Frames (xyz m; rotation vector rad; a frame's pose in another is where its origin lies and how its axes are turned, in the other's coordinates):
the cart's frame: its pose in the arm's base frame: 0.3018 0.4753 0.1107 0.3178 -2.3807 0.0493
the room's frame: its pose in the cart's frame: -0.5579 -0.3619 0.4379 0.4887 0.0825 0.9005
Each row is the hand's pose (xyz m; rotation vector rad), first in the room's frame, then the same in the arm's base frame.
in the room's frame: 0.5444 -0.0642 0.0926 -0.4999 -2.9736 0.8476
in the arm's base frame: 0.0335 0.4251 -0.4039 -0.1944 0.6314 -0.3053
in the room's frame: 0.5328 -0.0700 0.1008 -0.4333 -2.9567 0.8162
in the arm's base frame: 0.0356 0.4104 -0.4076 -0.2166 0.6531 -0.3515
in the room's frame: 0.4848 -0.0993 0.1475 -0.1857 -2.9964 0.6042
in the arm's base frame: 0.0349 0.3394 -0.4250 -0.3970 0.6695 -0.4740
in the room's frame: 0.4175 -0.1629 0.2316 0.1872 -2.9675 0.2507
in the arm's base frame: 0.0188 0.2163 -0.4408 -0.6856 0.7124 -0.6687
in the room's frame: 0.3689 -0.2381 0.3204 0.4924 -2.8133 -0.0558
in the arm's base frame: -0.0151 0.0949 -0.4430 -0.9327 0.7974 -0.8687
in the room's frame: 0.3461 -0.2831 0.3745 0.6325 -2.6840 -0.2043
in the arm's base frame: -0.0406 0.0255 -0.4424 -1.0554 0.8647 -0.9855
